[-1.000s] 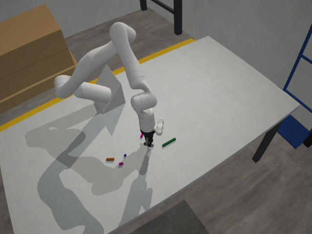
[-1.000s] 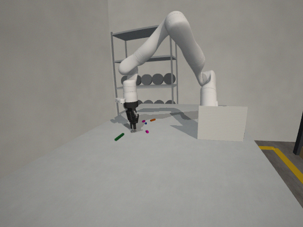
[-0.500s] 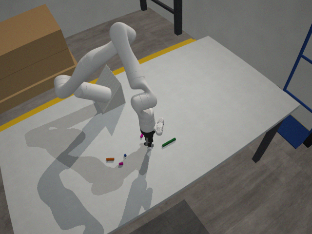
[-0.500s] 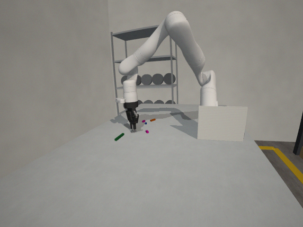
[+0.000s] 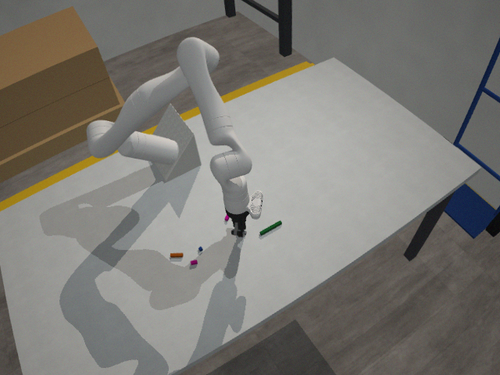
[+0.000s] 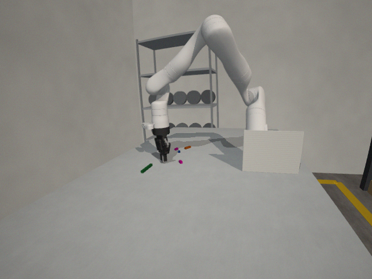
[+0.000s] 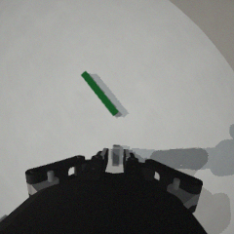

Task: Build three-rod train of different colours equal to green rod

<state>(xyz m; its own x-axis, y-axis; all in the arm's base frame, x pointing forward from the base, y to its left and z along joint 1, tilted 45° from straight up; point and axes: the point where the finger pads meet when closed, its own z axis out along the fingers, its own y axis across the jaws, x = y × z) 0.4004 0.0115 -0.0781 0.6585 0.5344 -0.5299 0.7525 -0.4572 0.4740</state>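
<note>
Now: hand 20 mm above the grey rod. Also, from my hand: blue rod 20 mm behind, 140 mm to the right, 20 mm below; orange rod 40 mm behind, 220 mm to the right, 20 mm below; green rod 40 mm ahead, 90 mm to the left, 20 mm below.
</note>
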